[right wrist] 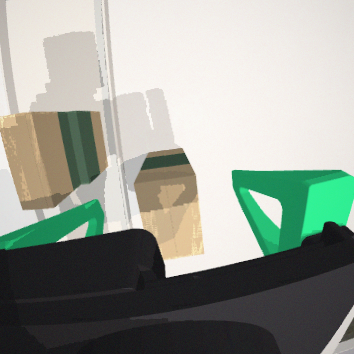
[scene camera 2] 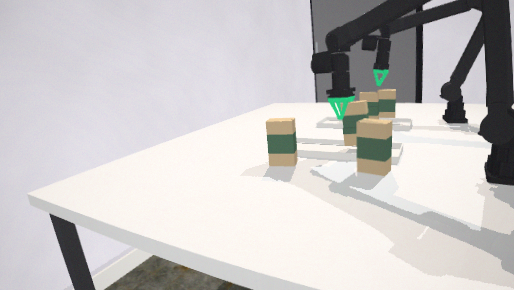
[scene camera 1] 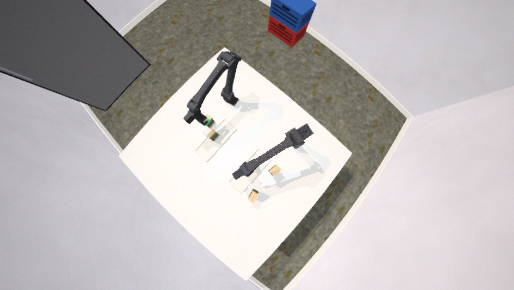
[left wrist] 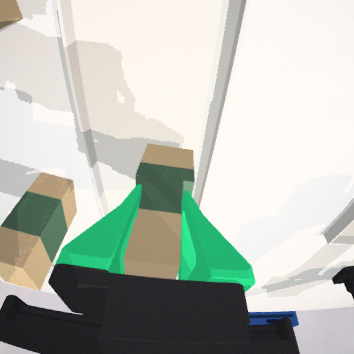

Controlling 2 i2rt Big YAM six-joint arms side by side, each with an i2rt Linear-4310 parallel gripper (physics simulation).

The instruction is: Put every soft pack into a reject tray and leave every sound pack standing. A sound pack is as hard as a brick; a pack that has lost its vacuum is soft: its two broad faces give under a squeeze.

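Pixels of known places: left gripper, fingertip midpoint: [scene camera 2: 342,118] [left wrist: 161,193]; right gripper, fingertip midpoint: [right wrist: 165,192] [scene camera 2: 378,85] [scene camera 1: 202,122]; left arm's base at its link origin: [scene camera 2: 503,176] [scene camera 1: 292,139]; right arm's base at its link origin: [scene camera 2: 454,120] [scene camera 1: 231,99].
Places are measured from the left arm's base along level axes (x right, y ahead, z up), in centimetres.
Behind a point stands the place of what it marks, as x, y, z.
My left gripper [scene camera 2: 341,116] @(10.8, 46.5, 10.8) [left wrist: 161,193] @(10.8, 46.5, 10.8) is shut on a tan pack with a green band [scene camera 2: 354,125] @(9.3, 41.9, 9.1) [left wrist: 152,240] @(10.6, 46.3, 14.6), tilted, over the near reject tray [scene camera 1: 236,189] @(5.1, 66.7, 1.2) [scene camera 2: 325,155] @(0.7, 48.8, 0.9) [left wrist: 223,75] @(15.1, 52.7, 0.3). I cannot tell whether its base touches the tray. Two packs stand outside that tray: one [scene camera 1: 274,170] @(-5.5, 32.6, 14.0) [scene camera 2: 374,147] @(-8.7, 31.4, 7.6) [left wrist: 35,225] @(-4.1, 35.7, 8.8) nearer the arm base, another [scene camera 1: 253,195] @(-7.2, 58.2, 14.0) [scene camera 2: 281,142] @(-10.4, 58.1, 7.6) [left wrist: 7,12] @(-4.8, 56.7, 1.8) farther out. My right gripper [scene camera 1: 208,121] @(63.4, 45.6, 16.4) [scene camera 2: 380,77] @(63.4, 45.6, 16.4) [right wrist: 165,192] @(63.4, 45.6, 16.4) is open above the far packs. One pack [scene camera 1: 213,135] @(50.5, 47.1, 10.7) [scene camera 2: 369,98] @(50.6, 46.9, 11.9) [right wrist: 50,155] @(53.6, 47.7, 12.8) stands in the far tray [scene camera 1: 201,155] @(48.6, 68.0, 0.3) [scene camera 2: 335,126] @(41.3, 59.7, 0.8); another [scene camera 2: 387,104] @(61.4, 41.1, 7.6) [right wrist: 170,210] @(63.8, 42.9, 14.0) stands beside it.
Both trays have low rims on the white table [scene camera 1: 165,165] @(66.8, 99.1, 0.0) [scene camera 2: 200,200] @(-39.1, 65.7, 0.0). In scene camera 2, the near tray lies behind the two nearest packs. A blue crate [scene camera 1: 295,12] on a red crate [scene camera 1: 286,31] stands on the floor beyond the table.
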